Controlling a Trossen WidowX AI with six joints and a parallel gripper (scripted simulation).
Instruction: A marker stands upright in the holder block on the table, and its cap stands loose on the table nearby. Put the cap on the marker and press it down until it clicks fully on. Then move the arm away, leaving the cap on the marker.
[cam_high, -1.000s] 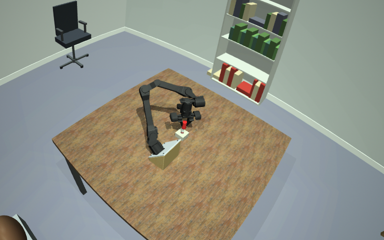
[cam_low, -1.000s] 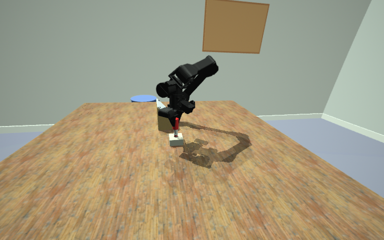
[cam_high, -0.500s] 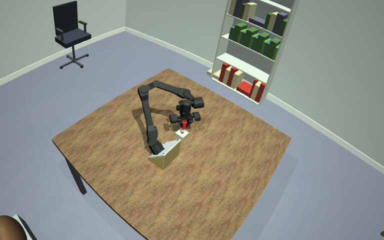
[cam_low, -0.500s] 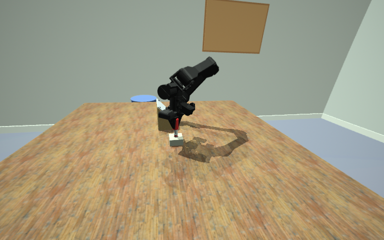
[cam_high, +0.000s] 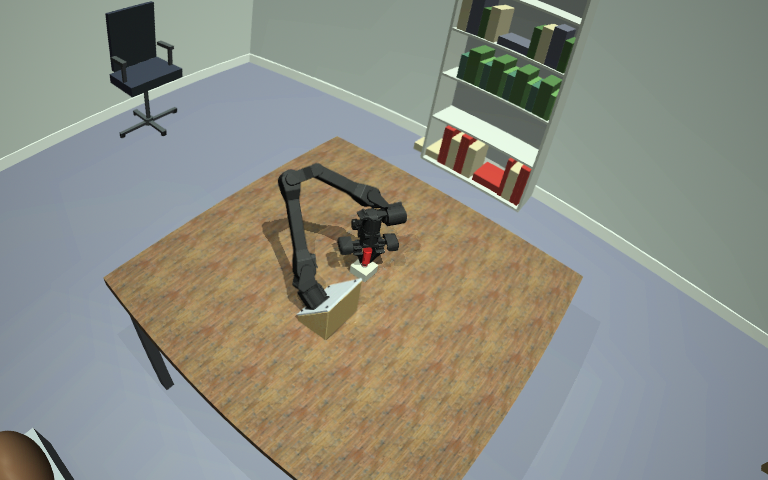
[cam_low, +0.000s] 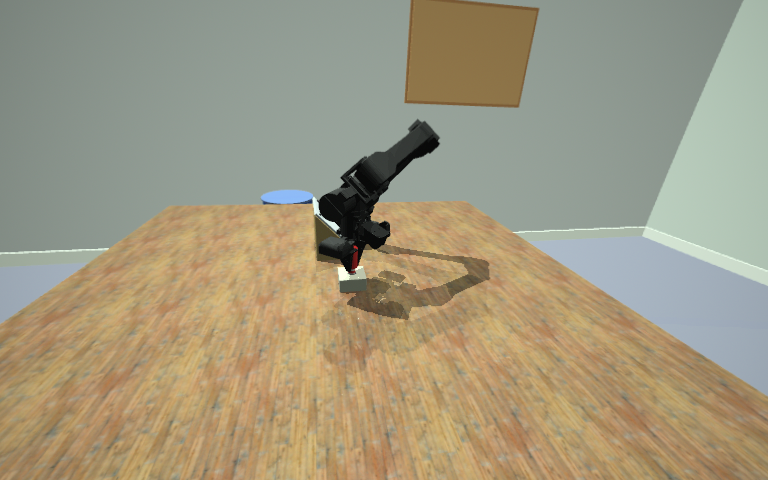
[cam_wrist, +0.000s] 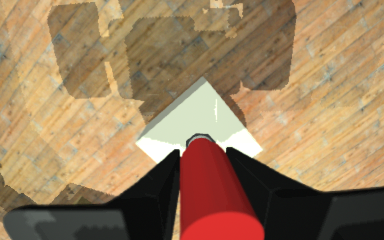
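The marker cap lies 3 cm above my gripper tip.
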